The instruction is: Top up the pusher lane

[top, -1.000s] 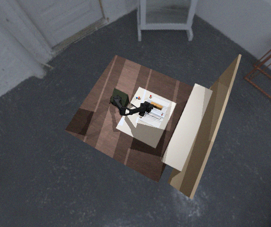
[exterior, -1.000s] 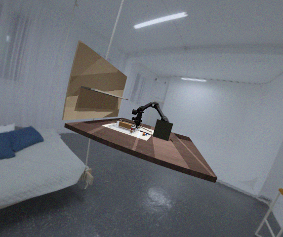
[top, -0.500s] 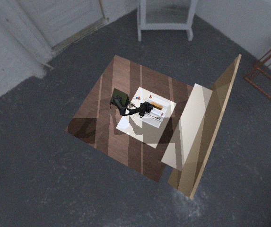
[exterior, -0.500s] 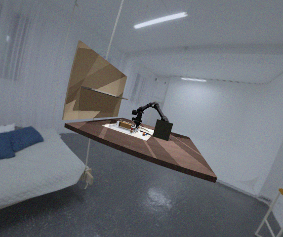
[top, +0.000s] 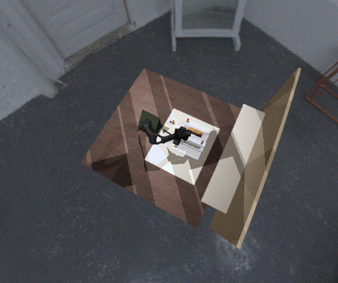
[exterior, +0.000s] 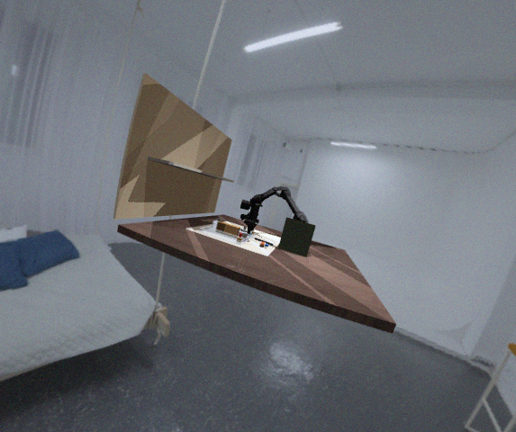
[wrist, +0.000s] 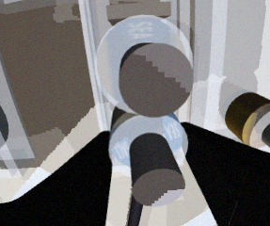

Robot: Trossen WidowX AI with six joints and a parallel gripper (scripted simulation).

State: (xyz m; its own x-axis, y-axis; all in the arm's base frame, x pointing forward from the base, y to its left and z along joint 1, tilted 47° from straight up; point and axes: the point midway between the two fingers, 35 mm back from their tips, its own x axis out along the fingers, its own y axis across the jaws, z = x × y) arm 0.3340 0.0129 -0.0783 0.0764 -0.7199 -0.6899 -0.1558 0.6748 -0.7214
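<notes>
Right now the thin black stick is 12 cm behind my gripper tip and 2 cm below it. Also, from my gripper tip: white lane fixture (14 cm ahead, 5 cm to the left, 1 cm below); then white shelf (50 cm ahead, 34 cm above, 4 cm to the left).
</notes>
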